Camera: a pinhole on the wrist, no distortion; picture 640 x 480 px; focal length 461.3 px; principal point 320.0 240.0 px. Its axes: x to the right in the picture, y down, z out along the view. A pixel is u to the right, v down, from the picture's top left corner.
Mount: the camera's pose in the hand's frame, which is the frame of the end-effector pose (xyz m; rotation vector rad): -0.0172 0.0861 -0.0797 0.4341 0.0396 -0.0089
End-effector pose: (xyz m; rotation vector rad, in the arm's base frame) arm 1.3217 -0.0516 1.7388 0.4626 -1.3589 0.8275
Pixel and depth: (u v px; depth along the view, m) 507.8 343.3 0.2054
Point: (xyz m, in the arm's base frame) 1.2092 -0.0949 1.8268
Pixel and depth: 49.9 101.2 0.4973
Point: 1.3023 -0.5225 1.5577
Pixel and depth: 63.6 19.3 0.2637
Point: 1.3511 -0.2614 1.6315
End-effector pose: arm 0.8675 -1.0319 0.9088 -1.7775 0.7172 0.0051
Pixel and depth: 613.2 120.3 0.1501
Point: 0.9533 -1.0368 0.8779
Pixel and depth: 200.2 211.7 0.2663
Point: 0.8790 -0.8525 0.9181
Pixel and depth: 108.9 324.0 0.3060
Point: 0.8250 -0.7680 0.8765
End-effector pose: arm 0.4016 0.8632 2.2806 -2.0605 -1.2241 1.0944
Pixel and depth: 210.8 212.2 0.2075
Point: 0.2919 0.8190 2.2546
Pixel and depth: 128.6 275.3 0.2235
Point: 0.2660 0.7725 2.2401
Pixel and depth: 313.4 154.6 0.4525
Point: 0.0663 0.9456 2.2547
